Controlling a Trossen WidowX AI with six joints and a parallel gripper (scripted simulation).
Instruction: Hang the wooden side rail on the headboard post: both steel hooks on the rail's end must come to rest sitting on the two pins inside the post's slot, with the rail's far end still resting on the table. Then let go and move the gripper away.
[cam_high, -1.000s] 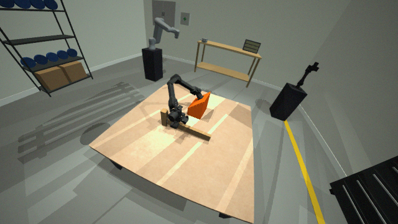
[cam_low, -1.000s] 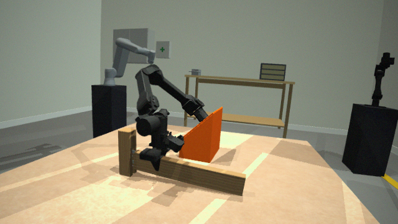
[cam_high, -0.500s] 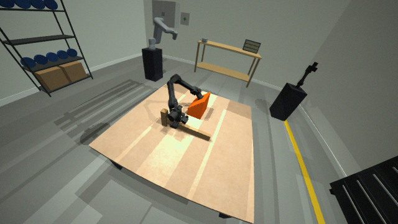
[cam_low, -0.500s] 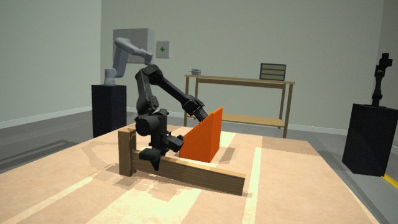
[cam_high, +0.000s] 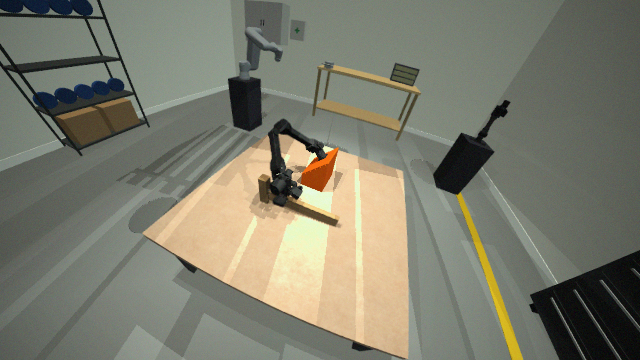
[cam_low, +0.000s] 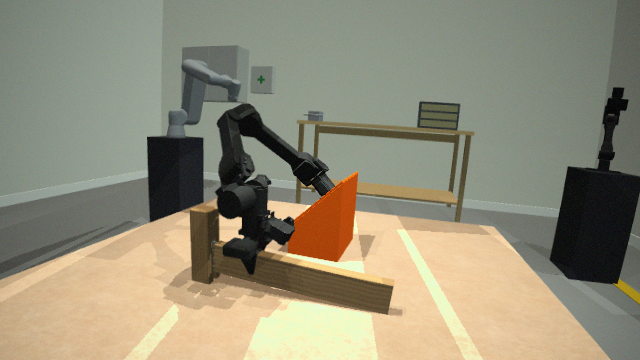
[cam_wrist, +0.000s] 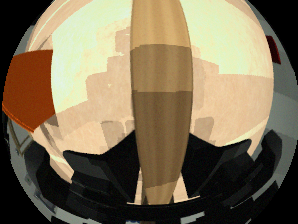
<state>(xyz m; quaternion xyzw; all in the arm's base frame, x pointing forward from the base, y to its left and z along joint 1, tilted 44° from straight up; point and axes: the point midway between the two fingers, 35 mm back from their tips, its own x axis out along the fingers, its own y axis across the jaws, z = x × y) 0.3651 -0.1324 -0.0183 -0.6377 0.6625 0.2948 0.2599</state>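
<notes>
My gripper tip is now 13 cm to the left of the headboard post and 4 cm below it.
</notes>
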